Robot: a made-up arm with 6 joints.
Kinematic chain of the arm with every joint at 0, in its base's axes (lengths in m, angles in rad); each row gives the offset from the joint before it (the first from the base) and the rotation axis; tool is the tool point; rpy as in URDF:
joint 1: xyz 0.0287 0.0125 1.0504 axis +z
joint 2: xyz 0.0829 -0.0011 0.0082 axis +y
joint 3: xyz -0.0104 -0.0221 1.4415 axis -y
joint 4: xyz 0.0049 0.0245 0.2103 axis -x
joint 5: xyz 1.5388 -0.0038 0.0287 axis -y
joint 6: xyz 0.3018 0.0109 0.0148 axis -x
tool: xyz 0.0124 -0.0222 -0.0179 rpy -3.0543 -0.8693 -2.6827
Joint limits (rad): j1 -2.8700..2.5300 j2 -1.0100..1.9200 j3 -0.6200..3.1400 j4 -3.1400..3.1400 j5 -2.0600..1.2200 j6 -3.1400..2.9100
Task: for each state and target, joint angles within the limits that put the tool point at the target. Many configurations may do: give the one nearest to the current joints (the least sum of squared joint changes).
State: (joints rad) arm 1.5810 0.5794 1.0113 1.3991 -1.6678 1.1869
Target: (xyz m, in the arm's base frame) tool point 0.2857 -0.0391 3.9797
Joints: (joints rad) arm 1.4531 -0.1027 1.3594 1.1348 -1.8475 1.1816
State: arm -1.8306 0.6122 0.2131 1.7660 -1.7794 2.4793
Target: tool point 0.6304 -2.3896 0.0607
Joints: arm -1.2126 1.3761 0.2817 1.8201 -1.5707 2.4698
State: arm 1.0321 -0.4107 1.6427 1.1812 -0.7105 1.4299
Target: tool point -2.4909 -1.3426 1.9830
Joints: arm 0.4435 -0.8906 2.1427 1.2066 -0.7049 1.4264
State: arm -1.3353 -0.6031 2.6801 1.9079 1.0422 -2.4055
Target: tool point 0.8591 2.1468 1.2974
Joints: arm -1.8124 -0.6867 2.9459 1.8420 1.1056 -2.4110
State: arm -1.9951 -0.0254 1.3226 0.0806 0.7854 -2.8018
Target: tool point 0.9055 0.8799 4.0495
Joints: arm -2.3077 -0.3501 1.4323 0.1287 0.6750 -2.7919
